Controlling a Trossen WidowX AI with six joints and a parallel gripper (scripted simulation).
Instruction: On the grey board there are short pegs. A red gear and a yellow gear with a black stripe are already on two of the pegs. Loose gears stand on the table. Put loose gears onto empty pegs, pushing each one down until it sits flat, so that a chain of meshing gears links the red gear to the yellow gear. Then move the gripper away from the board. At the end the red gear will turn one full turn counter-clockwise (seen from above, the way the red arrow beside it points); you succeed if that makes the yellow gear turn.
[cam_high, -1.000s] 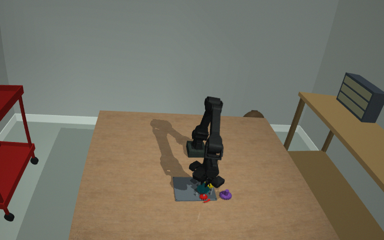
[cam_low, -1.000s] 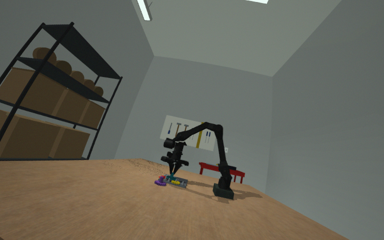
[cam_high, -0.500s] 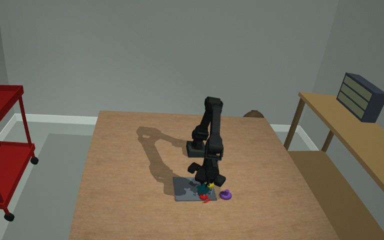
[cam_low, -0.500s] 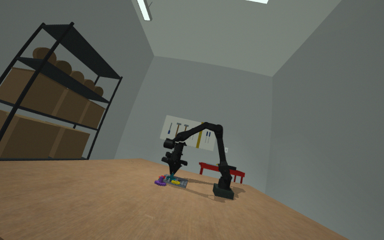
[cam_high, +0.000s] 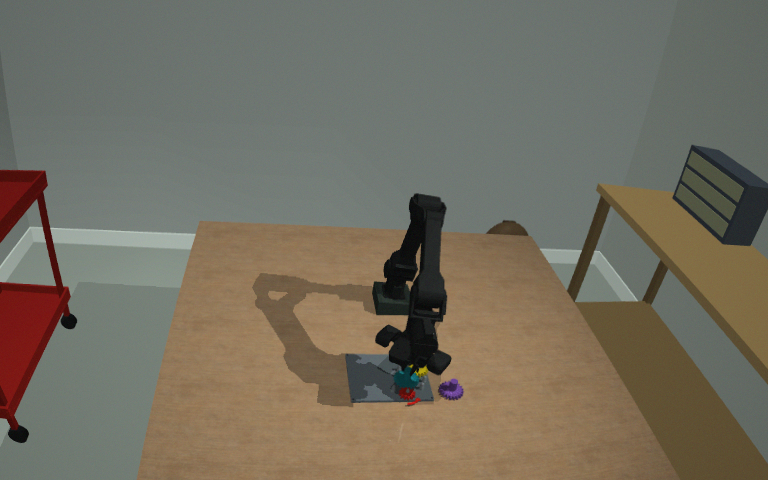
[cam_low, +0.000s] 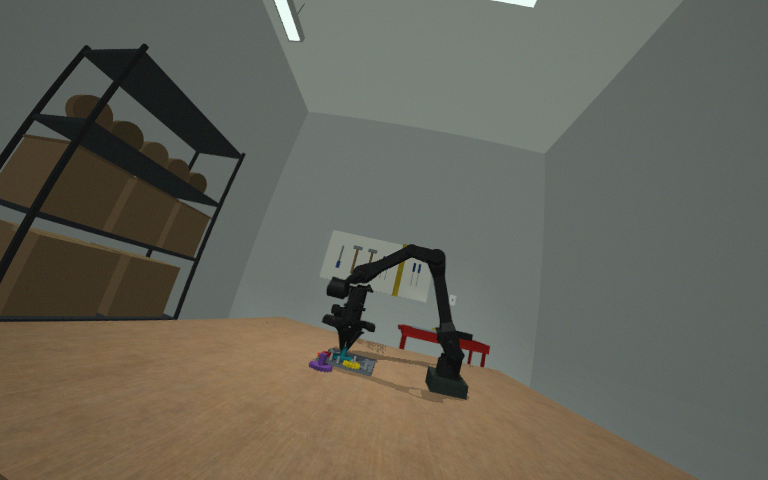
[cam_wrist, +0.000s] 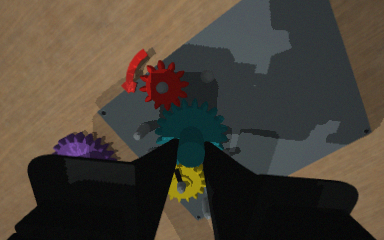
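Right now the teal gear is 10 mm below my gripper tip. From my gripper tip the other things lie so: yellow gear 40 mm to the left, 40 mm behind, 20 mm below; then red gear 50 mm ahead, 20 mm below; then red arrow 70 mm ahead, 30 mm below, 10 mm to the left.
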